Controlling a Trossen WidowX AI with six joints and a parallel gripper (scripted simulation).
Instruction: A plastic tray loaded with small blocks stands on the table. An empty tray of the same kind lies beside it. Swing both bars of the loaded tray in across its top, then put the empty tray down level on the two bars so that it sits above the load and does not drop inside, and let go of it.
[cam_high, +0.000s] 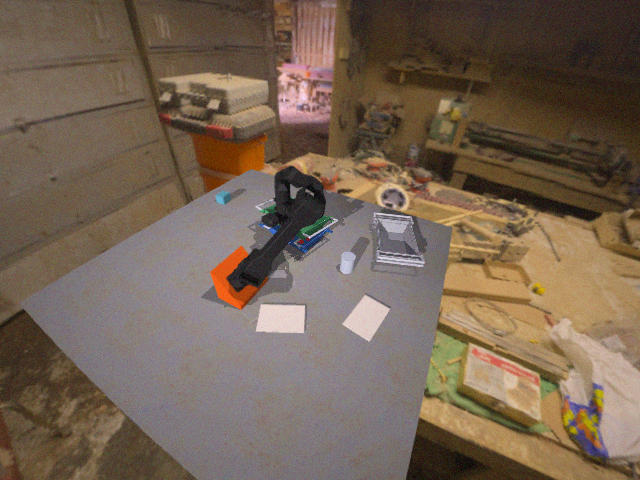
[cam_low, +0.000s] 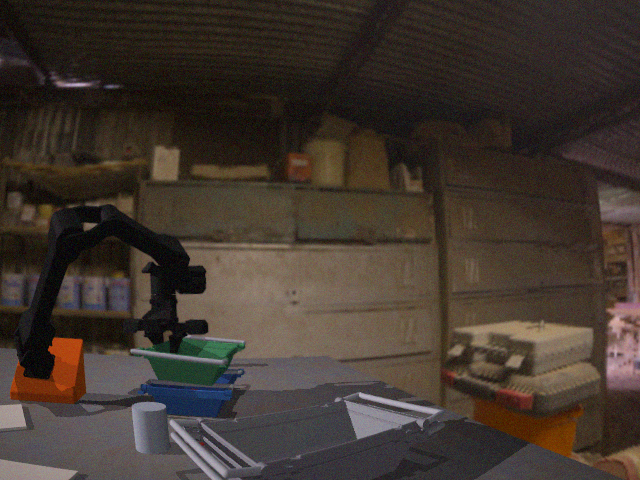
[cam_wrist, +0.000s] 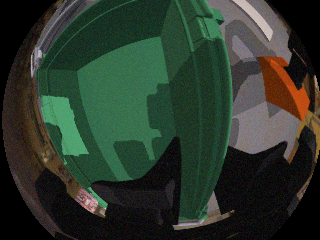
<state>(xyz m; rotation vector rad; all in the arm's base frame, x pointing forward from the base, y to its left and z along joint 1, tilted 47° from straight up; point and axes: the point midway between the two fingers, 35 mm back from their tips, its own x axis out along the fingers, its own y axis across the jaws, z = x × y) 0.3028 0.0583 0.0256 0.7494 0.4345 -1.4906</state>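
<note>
My gripper tip is 7 cm short of the green tray, 3 cm below it and 1 cm to the left of it. The rest, counted from my gripper tip: teal block (49 cm to the left, 12 cm ahead, 6 cm below); red block (27 cm to the right, 8 cm below, 7 cm ahead); grey cylinder (29 cm to the right, 5 cm below).
</note>
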